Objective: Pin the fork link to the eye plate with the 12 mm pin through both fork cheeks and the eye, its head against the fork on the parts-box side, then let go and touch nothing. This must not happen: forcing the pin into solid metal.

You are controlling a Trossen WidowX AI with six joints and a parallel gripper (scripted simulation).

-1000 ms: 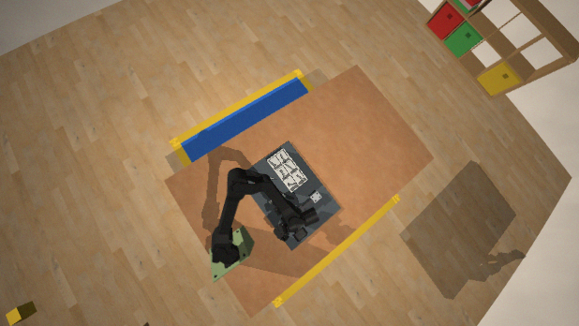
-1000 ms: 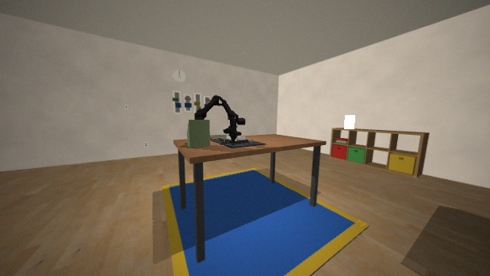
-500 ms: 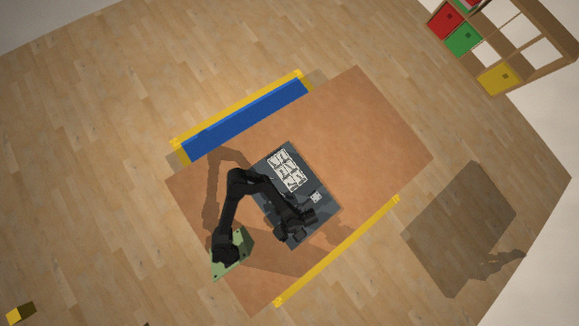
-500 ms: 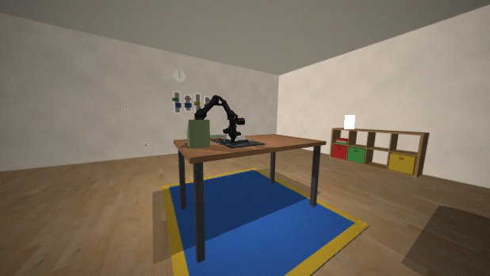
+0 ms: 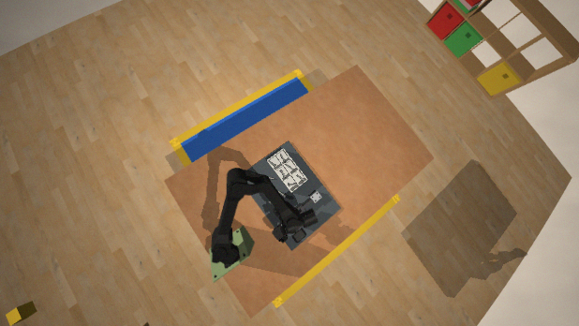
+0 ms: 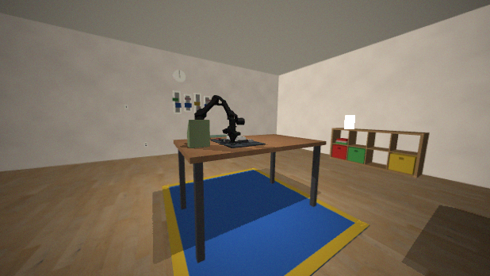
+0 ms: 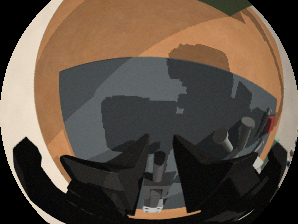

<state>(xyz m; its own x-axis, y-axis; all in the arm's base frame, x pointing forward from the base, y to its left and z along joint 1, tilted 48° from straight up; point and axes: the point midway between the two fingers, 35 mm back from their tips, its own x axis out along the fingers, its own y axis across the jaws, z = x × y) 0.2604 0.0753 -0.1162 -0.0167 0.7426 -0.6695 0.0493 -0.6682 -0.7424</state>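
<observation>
My gripper is now 90 mm to the right of the grey pin, 30 mm above it and 10 mm short of it. Round my hand: grey mat (110 mm to the left, 90 mm ahead, 50 mm below); then pale block (190 mm ahead, 20 mm below, 10 mm to the left); then white parts box (210 mm to the left, 140 mm ahead, 30 mm below).
</observation>
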